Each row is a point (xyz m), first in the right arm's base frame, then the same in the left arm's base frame.
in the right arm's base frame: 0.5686 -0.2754 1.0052
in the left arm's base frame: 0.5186 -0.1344 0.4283
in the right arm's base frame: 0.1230 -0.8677 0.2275
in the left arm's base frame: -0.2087 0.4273 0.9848
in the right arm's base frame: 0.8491 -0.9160 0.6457
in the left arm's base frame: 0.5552 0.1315 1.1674
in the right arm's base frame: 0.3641 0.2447 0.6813
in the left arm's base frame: 0.0273 -0.4929 0.2107
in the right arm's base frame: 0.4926 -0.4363 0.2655
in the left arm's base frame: -0.0602 -0.1188 0.9217
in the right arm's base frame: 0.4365 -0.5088 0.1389
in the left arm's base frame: -0.1744 -0.0557 1.0078
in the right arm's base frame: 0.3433 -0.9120 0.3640
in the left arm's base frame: 0.0373 0.3629 1.0514
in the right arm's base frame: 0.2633 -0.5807 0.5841
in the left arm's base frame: 0.0833 0.1947 0.6850
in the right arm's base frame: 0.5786 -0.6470 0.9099
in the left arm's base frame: 0.5369 0.1322 0.7037
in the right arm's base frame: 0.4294 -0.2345 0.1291
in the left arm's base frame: -0.2496 -0.2695 0.8528
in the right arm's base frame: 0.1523 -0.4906 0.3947
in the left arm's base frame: -0.1494 0.1486 0.6850
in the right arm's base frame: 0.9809 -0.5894 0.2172
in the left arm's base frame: 0.2270 -0.2919 1.3113
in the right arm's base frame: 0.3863 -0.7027 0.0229
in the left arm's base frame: -0.2489 0.1017 1.1603
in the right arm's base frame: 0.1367 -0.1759 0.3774
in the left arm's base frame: -0.2447 -0.0936 0.5066
